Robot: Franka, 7 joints.
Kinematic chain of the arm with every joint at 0, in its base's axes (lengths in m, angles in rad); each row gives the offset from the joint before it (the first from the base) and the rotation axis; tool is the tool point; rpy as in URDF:
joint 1: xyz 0 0 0.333 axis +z
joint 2: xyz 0 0 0 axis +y
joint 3: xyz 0 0 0.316 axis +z
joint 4: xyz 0.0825 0 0 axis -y
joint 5: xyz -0.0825 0 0.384 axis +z
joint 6: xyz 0 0 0 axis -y
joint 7: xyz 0.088 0 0 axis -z
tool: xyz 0 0 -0.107 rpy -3.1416 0 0
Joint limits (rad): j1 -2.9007..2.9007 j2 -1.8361..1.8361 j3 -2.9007..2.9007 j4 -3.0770..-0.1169 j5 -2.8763..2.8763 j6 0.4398..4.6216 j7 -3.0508..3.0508
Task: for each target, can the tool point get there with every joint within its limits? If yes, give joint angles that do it. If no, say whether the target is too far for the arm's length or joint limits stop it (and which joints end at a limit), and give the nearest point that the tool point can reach.
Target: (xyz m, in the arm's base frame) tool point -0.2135 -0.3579 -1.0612
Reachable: no: too far | nearest point -0.1745 -0.2925 -0.3577 | short by 0.708 m
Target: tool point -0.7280 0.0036 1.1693
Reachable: no: too far | nearest point -0.5633 0.0028 0.9801 | short by 0.251 m
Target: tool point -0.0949 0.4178 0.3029
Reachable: yes | joints 0.6846 0.6898 0.9523 -2.6464 -0.7099 4.2954 1.8347
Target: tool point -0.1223 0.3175 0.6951
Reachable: yes | joints 2.1082 -0.4268 -0.4238 -2.1935 -1.3985 4.1823 -0.5004
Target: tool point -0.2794 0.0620 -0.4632
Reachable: no: joint limits stop it (at a limit: joint 1, joint 2) | nearest point -0.2787 0.0628 -0.3607 | short by 0.102 m
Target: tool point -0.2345 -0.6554 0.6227
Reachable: yes | joints 1.7309 -0.7011 1.9918 -0.9519 1.2776 1.3681 -1.1539
